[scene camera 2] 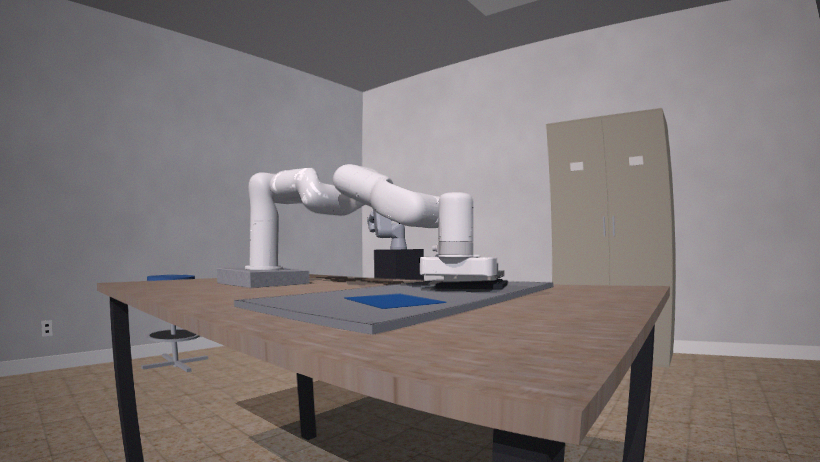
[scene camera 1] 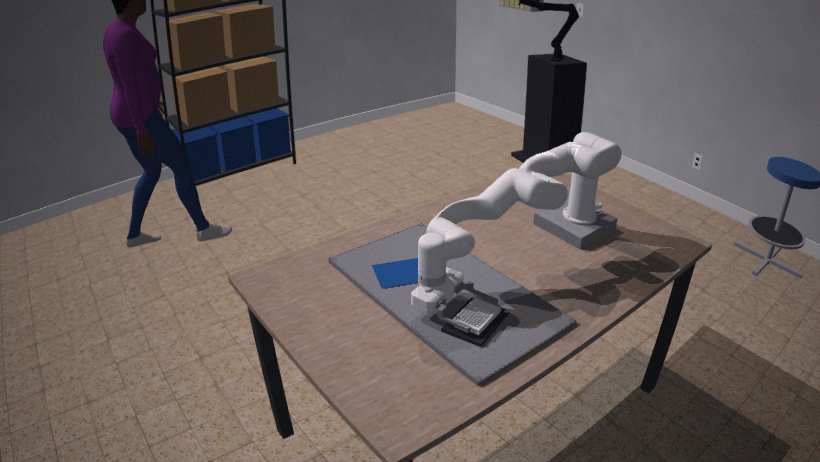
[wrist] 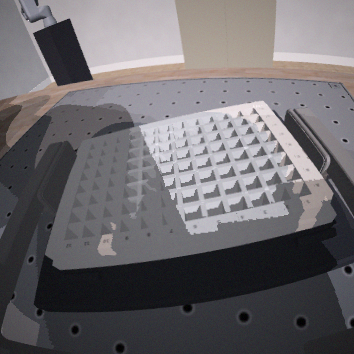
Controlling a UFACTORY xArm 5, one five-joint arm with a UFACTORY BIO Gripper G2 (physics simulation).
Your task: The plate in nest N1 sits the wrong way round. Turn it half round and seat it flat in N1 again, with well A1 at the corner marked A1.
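The pale grid-topped plate [scene camera 1: 473, 315] [wrist: 215, 165] lies at the black nest N1 [scene camera 1: 479, 340] [wrist: 190, 285]. In the wrist view its left part is in shadow, column numbers run along its near edge with 12 at the left, and clipped corners show at that edge. My gripper [scene camera 1: 488, 319] [wrist: 182, 160] points down over the plate, its two dark fingers shut against the plate's short ends. The plate looks level; I cannot tell whether it is lifted slightly. The nest's A1 mark is not readable, and the plate hides the inside of the nest.
A grey perforated board [scene camera 1: 533, 332] [scene camera 2: 321, 312] [wrist: 244, 332] lies under the nest on the wooden table [scene camera 1: 344, 355] [scene camera 2: 487, 344]. A flat blue sheet [scene camera 1: 395, 274] [scene camera 2: 395, 300] lies on the board beside the arm's wrist. A person [scene camera 1: 134, 74] is beyond the table, near the shelf.
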